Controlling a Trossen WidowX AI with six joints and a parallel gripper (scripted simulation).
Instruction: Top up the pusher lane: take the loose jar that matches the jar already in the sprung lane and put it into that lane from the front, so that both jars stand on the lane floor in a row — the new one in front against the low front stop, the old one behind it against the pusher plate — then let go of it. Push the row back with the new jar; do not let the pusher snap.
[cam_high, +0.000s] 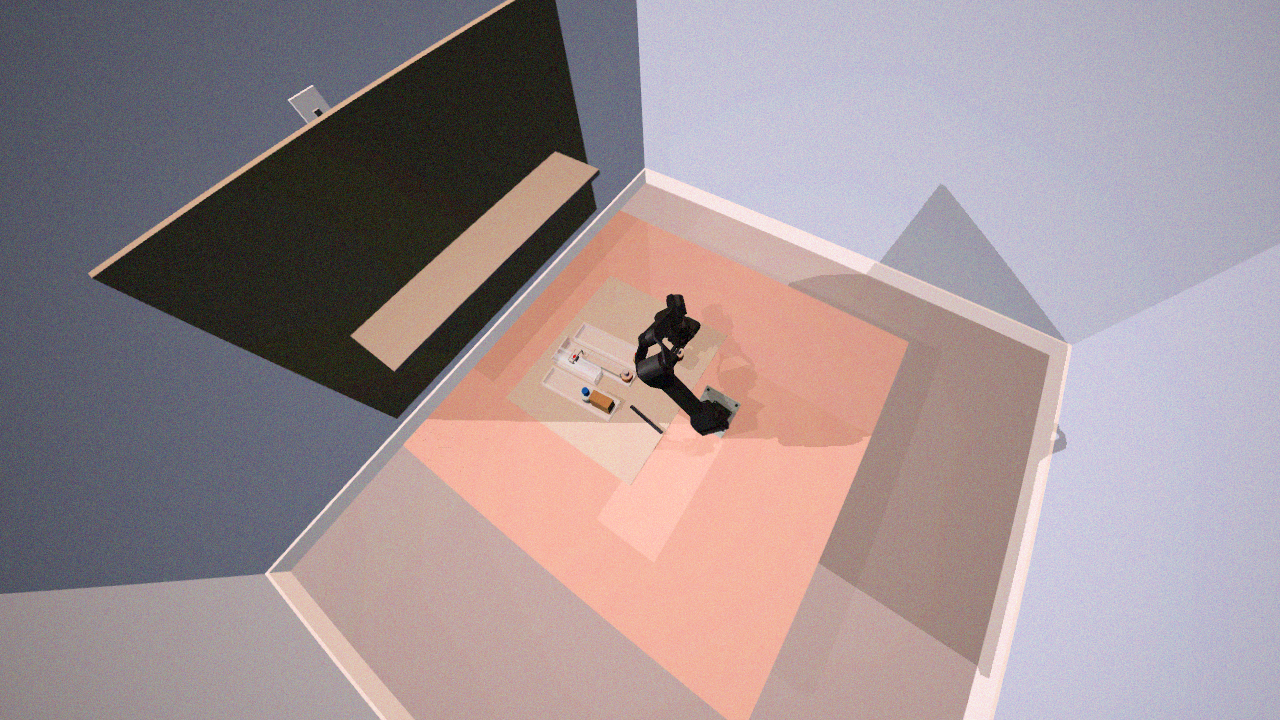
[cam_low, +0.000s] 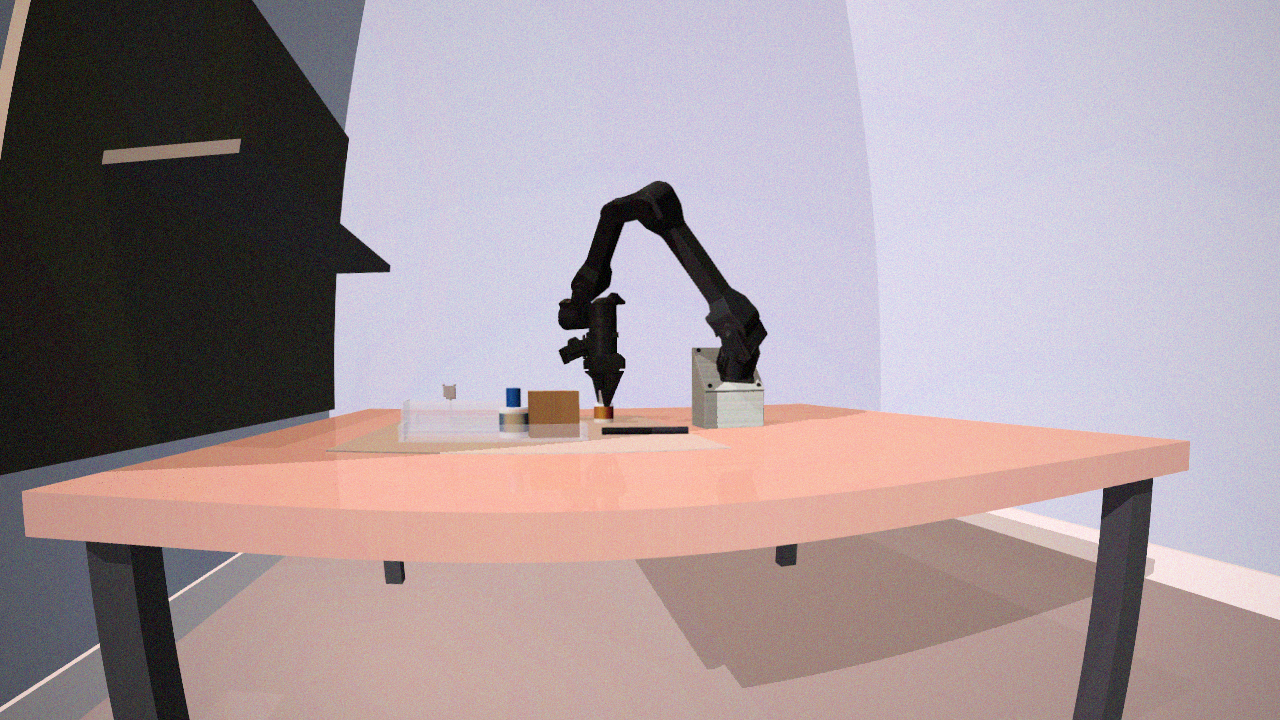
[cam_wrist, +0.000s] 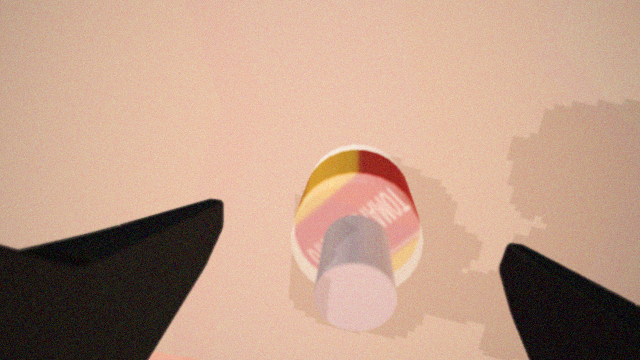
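The brown box is 31 cm to the left of my gripper tip and 9 cm ahead of it. Also, from my gripper tip: black strip: 26 cm to the left, 5 cm behind, 3 cm below; shelf: 60 cm ahead, 33 cm above, 19 cm to the left.
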